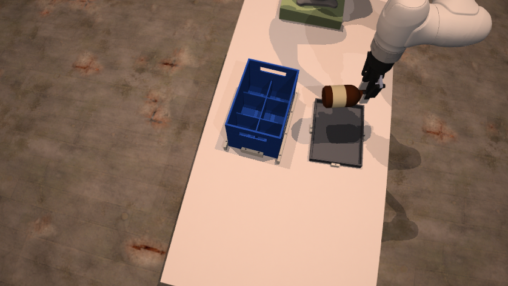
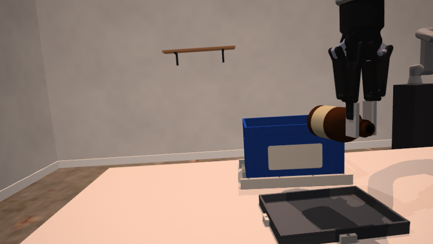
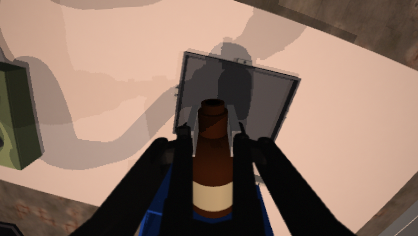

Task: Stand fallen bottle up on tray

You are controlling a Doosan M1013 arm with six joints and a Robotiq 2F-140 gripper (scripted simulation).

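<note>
My hand is 50 mm to the left of the brown bottle and 20 mm above it. Also, from my hand: blue crate (10 mm behind, 330 mm to the right, 140 mm below); then dark grey tray (50 mm ahead, 50 mm to the right, 210 mm below).
</note>
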